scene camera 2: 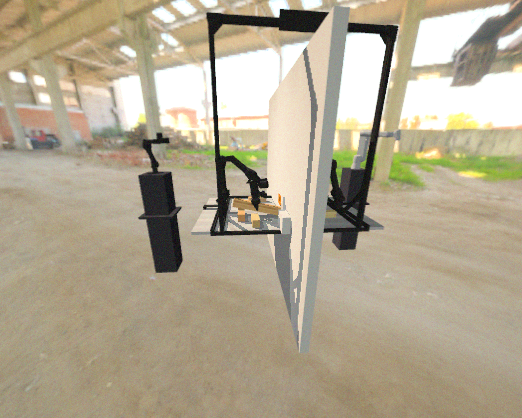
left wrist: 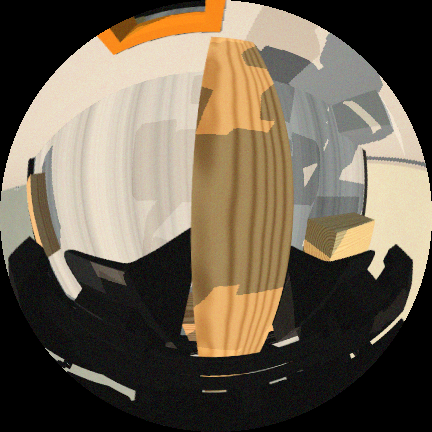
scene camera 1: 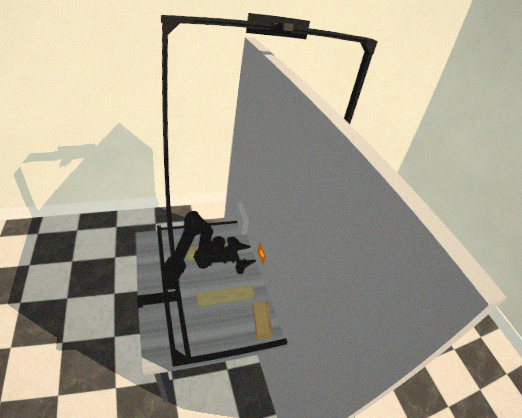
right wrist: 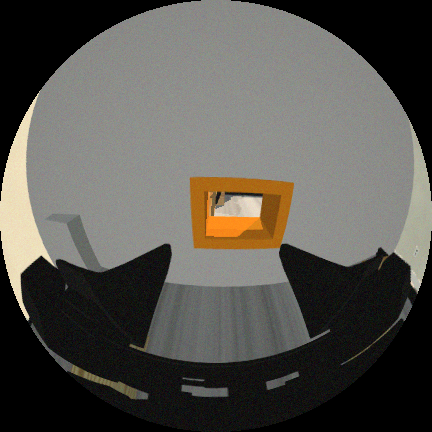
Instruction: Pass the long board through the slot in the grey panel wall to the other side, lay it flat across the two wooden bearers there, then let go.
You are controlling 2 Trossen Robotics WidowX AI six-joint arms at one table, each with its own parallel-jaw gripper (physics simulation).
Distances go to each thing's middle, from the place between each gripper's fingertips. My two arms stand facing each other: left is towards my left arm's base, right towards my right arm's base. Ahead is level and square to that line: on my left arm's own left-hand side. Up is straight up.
I see the orange-framed slot (right wrist: pixel 266 231) 5 cm ahead of my left hand, 20 cm to the right of it and 6 cm above it.
Now: the orange-framed slot 1 cm ahead of my right hand, 6 cm to the left of it and 1 cm above it.
